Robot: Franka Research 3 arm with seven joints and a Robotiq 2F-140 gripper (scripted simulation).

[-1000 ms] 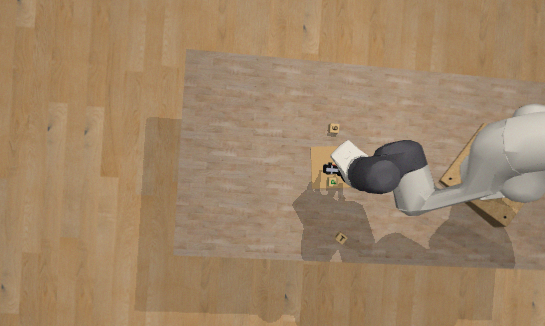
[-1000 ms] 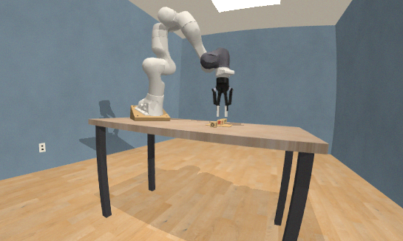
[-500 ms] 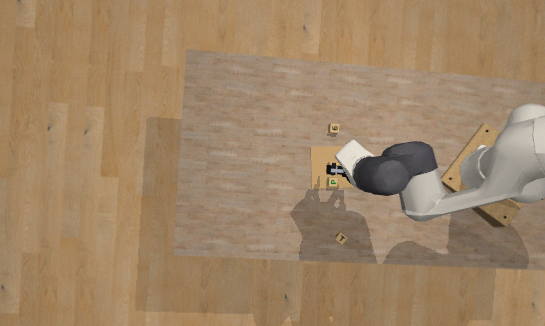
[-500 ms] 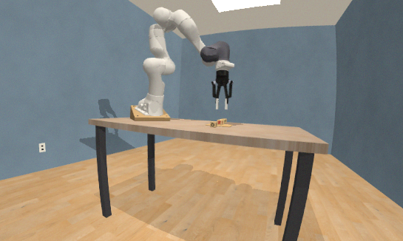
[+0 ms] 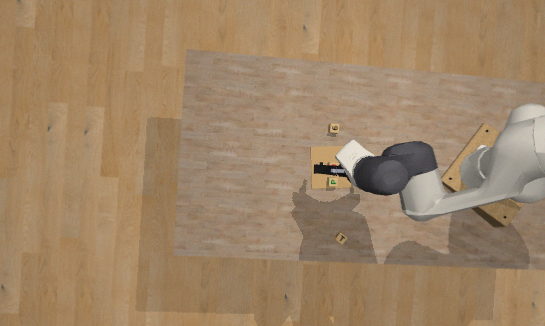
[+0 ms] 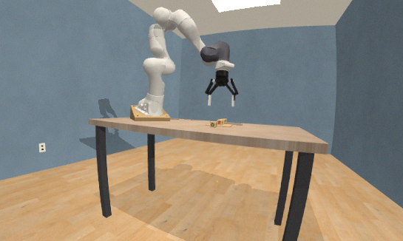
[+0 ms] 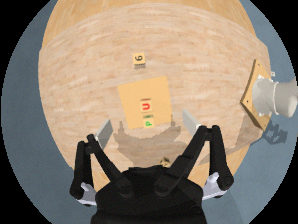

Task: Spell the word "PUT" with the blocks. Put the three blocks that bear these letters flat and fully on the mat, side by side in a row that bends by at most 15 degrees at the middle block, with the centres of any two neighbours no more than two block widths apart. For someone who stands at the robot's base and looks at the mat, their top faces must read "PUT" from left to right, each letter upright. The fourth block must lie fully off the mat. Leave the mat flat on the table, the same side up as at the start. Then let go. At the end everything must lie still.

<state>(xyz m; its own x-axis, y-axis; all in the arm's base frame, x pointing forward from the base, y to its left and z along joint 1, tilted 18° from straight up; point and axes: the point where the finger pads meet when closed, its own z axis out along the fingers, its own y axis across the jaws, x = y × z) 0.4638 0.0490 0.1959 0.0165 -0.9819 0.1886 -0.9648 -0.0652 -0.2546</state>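
Now: the T block 40 mm behind my hand, 230 mm to the left of it and 110 mm below it. The rest, counted from my hand: green P block (50 mm to the left, 110 mm below); then red U block (110 mm below); then tan mat (120 mm below).
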